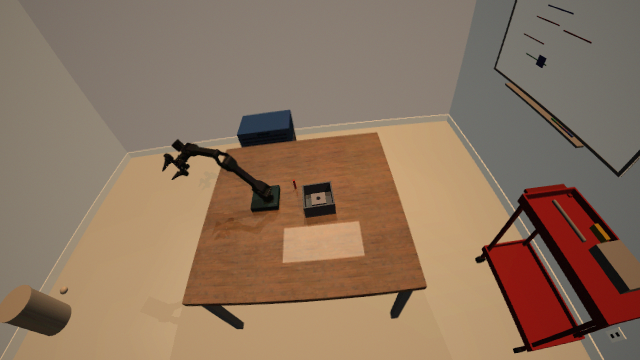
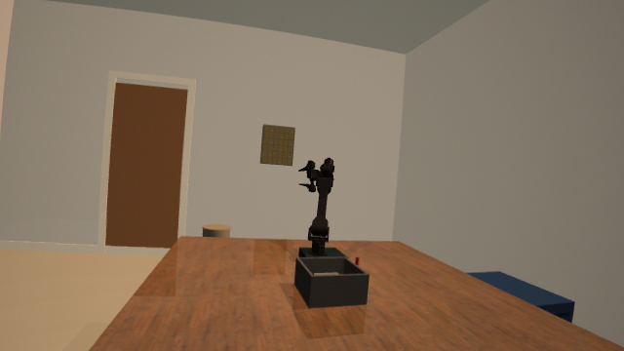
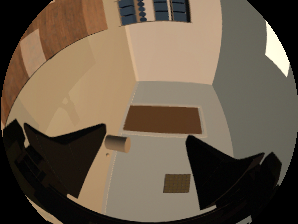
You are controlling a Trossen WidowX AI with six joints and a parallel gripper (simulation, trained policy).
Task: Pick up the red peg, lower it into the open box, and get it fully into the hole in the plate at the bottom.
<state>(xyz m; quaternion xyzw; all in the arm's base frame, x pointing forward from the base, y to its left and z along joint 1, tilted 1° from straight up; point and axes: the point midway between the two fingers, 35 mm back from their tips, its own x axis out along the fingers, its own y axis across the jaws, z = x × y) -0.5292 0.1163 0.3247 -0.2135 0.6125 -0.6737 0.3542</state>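
Right now the red peg is 740 mm ahead of my gripper tip and 320 mm below it. Also, from my gripper tip: grey plate 870 mm ahead, 310 mm below, 180 mm to the right; dark box 870 mm ahead, 330 mm below, 180 mm to the right.
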